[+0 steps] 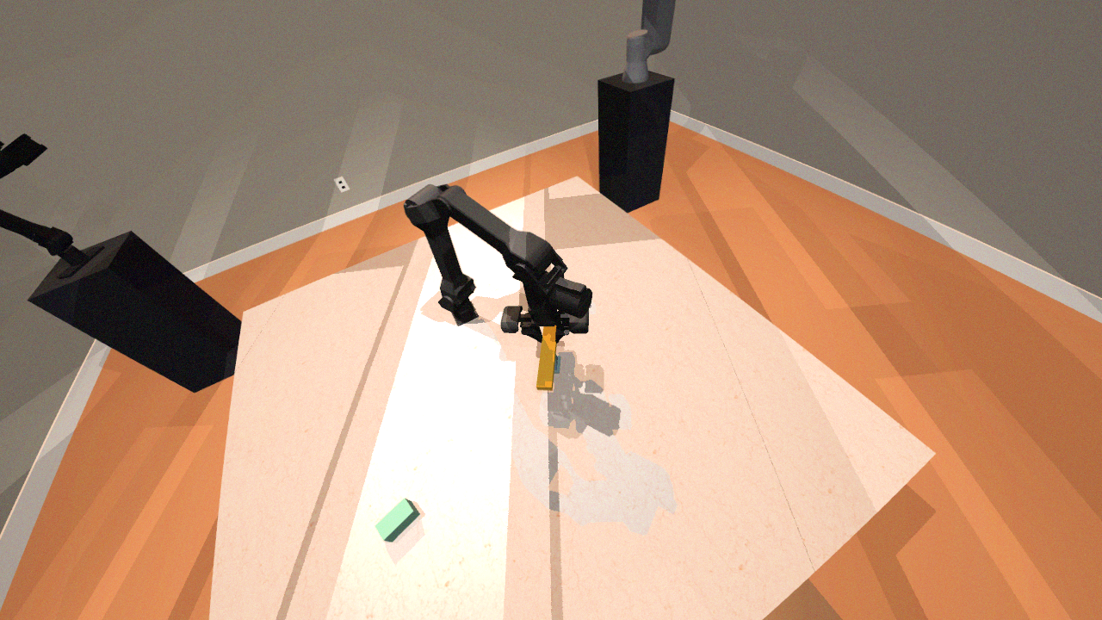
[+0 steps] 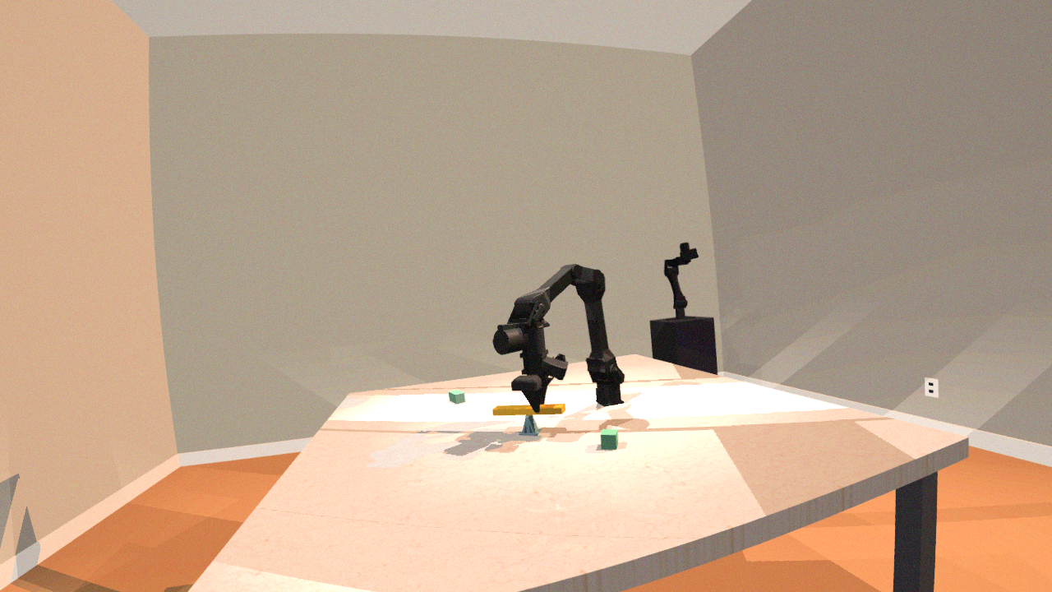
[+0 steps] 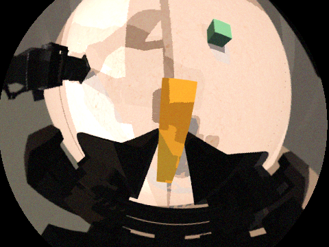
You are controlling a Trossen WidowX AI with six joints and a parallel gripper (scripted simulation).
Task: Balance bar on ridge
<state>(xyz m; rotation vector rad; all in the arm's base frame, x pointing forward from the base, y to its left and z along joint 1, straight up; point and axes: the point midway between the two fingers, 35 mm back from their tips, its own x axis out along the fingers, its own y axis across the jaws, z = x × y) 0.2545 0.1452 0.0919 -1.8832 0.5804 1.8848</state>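
Now: the yellow bar 20 mm ahead of my gripper tip and 20 mm to the right of it. Round my gripper tip: green block: 180 mm ahead, 430 mm to the right, 40 mm below.
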